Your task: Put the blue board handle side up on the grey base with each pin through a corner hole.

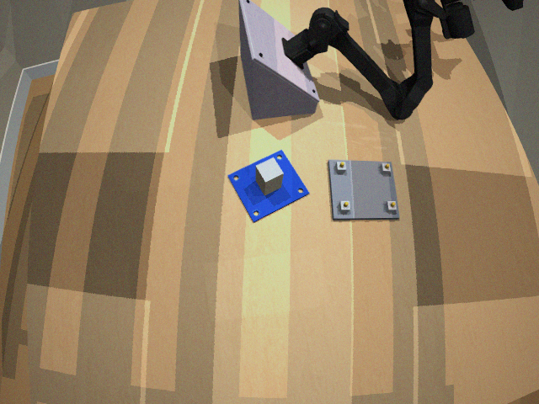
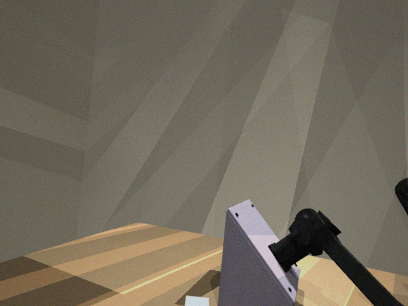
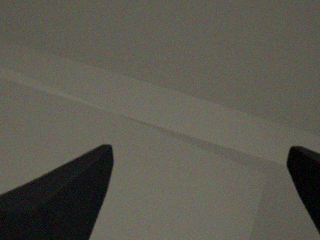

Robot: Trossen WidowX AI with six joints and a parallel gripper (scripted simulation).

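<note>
My gripper tip is now 530 mm to the left of the flat blue board, 400 mm above it and 270 mm short of it. Also, from my gripper tip: grey base (410 mm below, 320 mm to the right, 290 mm ahead).
</note>
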